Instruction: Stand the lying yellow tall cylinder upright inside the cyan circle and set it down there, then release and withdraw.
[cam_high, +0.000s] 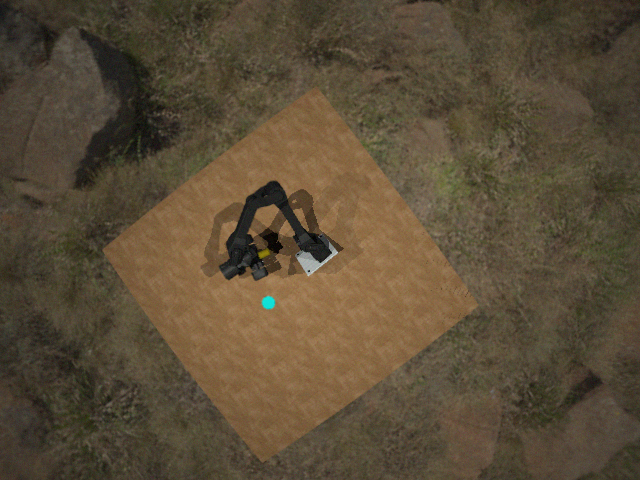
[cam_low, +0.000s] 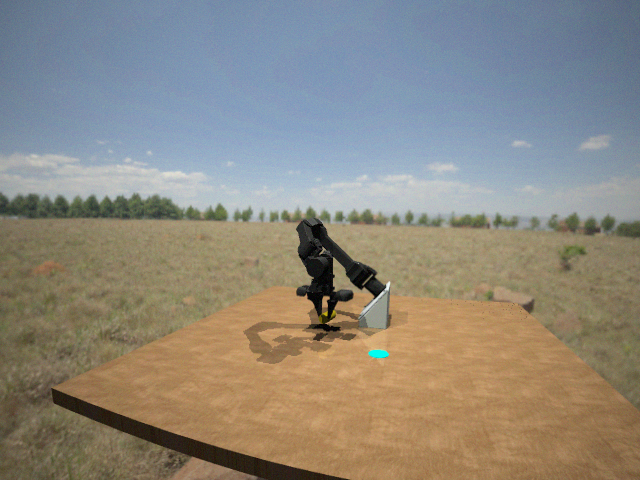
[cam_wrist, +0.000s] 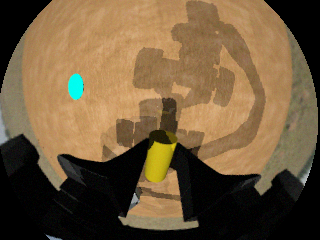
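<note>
Right now the cyan circle is 11 cm ahead of my gripper tip, 19 cm to the left of it and 6 cm below it. From my gripper tip the other things lie so: yellow tall cylinder 2 cm behind, 1 cm to the left.
</note>
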